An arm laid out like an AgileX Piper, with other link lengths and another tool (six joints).
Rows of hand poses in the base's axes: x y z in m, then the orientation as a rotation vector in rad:
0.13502, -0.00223, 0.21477, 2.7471, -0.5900, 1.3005
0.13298, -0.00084, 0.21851, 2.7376, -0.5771, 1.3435
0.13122, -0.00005, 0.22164, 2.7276, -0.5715, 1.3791
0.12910, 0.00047, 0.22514, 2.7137, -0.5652, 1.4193
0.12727, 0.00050, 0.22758, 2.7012, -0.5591, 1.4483
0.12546, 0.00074, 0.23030, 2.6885, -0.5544, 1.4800
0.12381, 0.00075, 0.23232, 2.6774, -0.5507, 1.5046
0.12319, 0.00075, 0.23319, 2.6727, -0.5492, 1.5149
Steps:
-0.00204, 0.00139, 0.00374, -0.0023, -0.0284, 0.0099
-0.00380, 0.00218, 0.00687, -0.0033, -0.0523, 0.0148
-0.00592, 0.00270, 0.01037, -0.0059, -0.0797, 0.0192
-0.00775, 0.00273, 0.01281, -0.0101, -0.0998, 0.0222
-0.00956, 0.00297, 0.01553, -0.0127, -0.1217, 0.0250
-0.01121, 0.00298, 0.01755, -0.0155, -0.1389, 0.0268
-0.01183, 0.00298, 0.01842, -0.0166, -0.1461, 0.0275

